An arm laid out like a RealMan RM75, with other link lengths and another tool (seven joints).
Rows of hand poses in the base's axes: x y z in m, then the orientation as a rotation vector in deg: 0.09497 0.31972 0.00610 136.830 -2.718 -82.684; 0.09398 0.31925 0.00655 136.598 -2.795 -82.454; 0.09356 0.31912 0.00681 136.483 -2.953 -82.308; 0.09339 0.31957 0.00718 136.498 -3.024 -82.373; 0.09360 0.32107 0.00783 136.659 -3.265 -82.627; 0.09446 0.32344 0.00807 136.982 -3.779 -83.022; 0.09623 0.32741 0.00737 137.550 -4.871 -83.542; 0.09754 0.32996 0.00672 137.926 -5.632 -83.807; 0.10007 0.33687 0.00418 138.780 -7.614 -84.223; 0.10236 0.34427 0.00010 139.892 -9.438 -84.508; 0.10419 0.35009 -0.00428 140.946 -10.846 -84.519
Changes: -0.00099 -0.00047 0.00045 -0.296 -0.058 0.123; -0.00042 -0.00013 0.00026 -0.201 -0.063 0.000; -0.00017 0.00045 0.00037 0.013 0.024 -0.072; 0.00021 0.00150 0.00065 0.142 0.058 -0.297; 0.00086 0.00237 0.00024 0.230 0.046 -0.572; 0.00177 0.00397 -0.00070 0.275 -0.044 -1.057; 0.00131 0.00255 -0.00065 0.142 -0.079 -0.694; 0.00253 0.00691 -0.00254 0.176 -0.314 -1.663; 0.00229 0.00740 -0.00408 0.390 -0.470 -1.614; 0.00183 0.00582 -0.00438 0.374 -0.554 -1.244
